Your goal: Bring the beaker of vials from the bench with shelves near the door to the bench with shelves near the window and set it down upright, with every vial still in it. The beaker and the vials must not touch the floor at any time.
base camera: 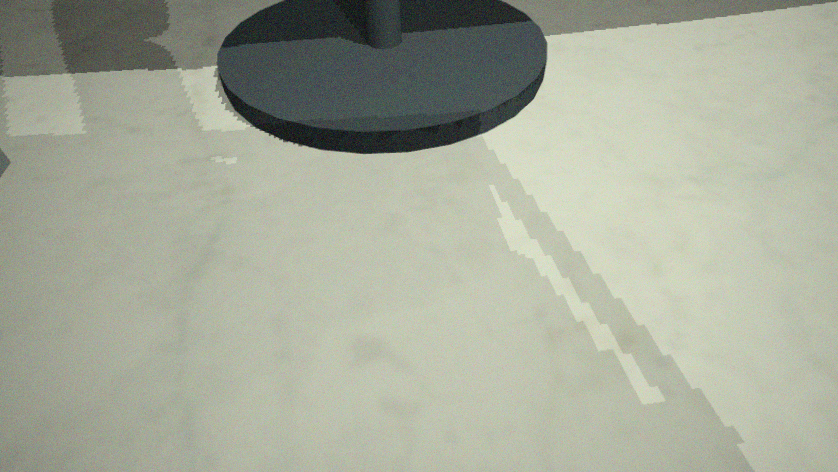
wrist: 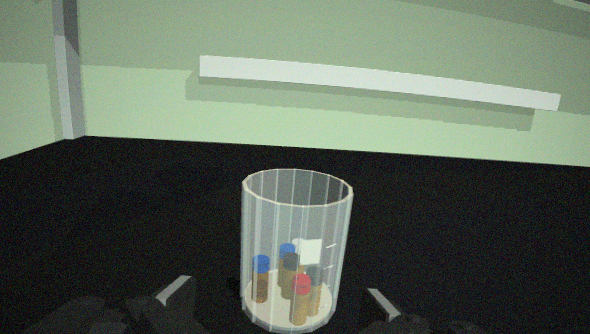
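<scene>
The clear beaker [wrist: 295, 220] stands upright on the black bench top [wrist: 125, 210] in the wrist view. Inside it stand several amber vials with blue, dark grey and red caps; a red-capped vial [wrist: 300, 300] is at the front and a blue-capped vial [wrist: 260, 280] at the left. A white label shows on the beaker. My gripper [wrist: 278, 302] is open, with one fingertip left and one right of the beaker's lower part in the view. Whether the beaker is fully between the fingers in depth is hard to tell. The beaker does not show in the base camera view.
Behind the bench top is a green wall [wrist: 135, 110] with a long white rail [wrist: 350, 77]. A grey upright post [wrist: 65, 90] stands at the back left corner. In the base camera view, a round dark base [base camera: 381, 82] with a column stands on the pale floor [base camera: 351, 263].
</scene>
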